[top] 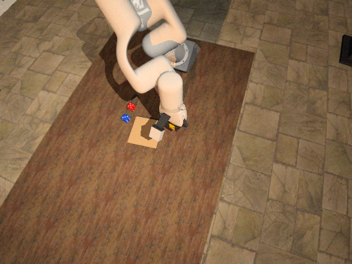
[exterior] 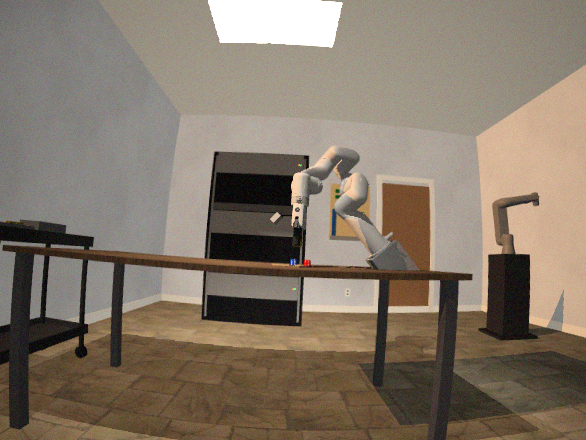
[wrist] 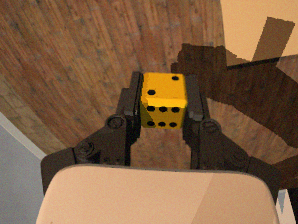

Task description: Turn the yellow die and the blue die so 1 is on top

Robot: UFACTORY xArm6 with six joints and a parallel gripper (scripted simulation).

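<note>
Now: hand 10 mm above the yellow die. From my hand the other things lie so: red die 40 mm behind, 260 mm to the right, 90 mm below; tan mat 50 mm ahead, 130 mm to the right, 110 mm below; blue die 30 mm ahead, 250 mm to the right, 90 mm below.
</note>
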